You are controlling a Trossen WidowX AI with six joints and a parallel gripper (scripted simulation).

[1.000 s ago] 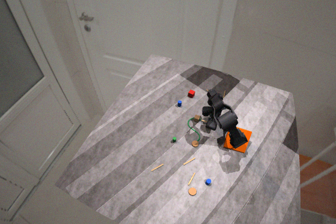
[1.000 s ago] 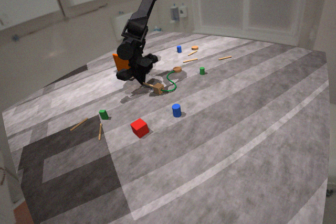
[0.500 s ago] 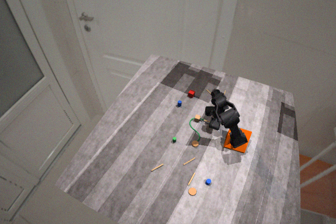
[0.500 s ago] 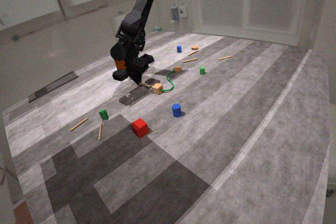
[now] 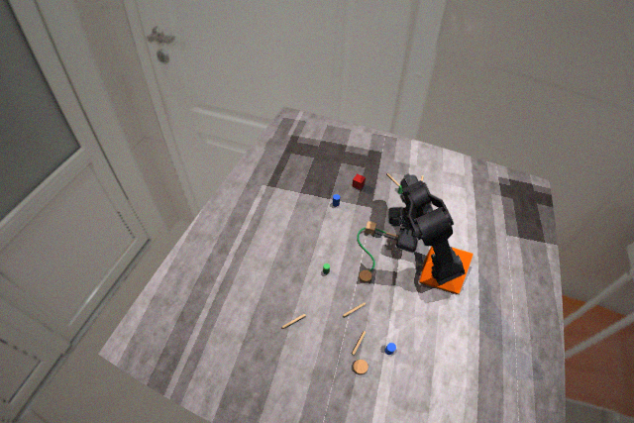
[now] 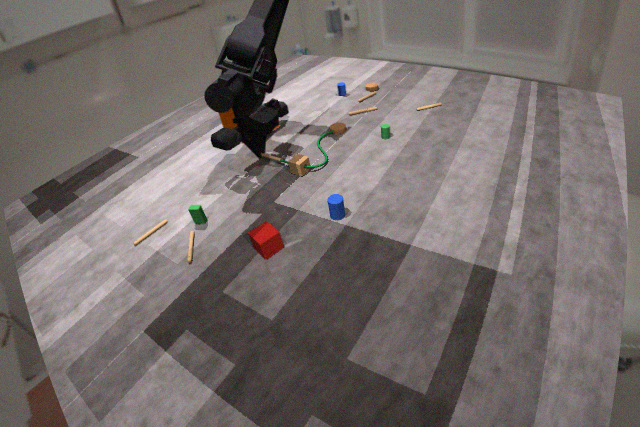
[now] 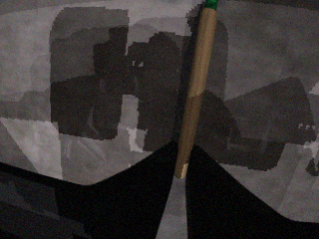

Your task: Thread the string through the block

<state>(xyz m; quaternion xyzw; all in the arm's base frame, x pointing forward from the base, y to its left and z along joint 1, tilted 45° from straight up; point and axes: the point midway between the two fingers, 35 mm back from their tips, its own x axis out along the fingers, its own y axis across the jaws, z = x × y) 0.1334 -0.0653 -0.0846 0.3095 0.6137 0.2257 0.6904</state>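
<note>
Right now the wooden block is 12 cm ahead of my gripper tip, 1 cm to the right of it and 1 cm above it. The rest, counted from my gripper tip: red cube (21 cm to the right, 20 cm ahead, 1 cm above); then green cylinder (22 cm ahead, 18 cm to the left, 1 cm above); then thin wooden stick (4 cm ahead, 1 cm above).
</note>
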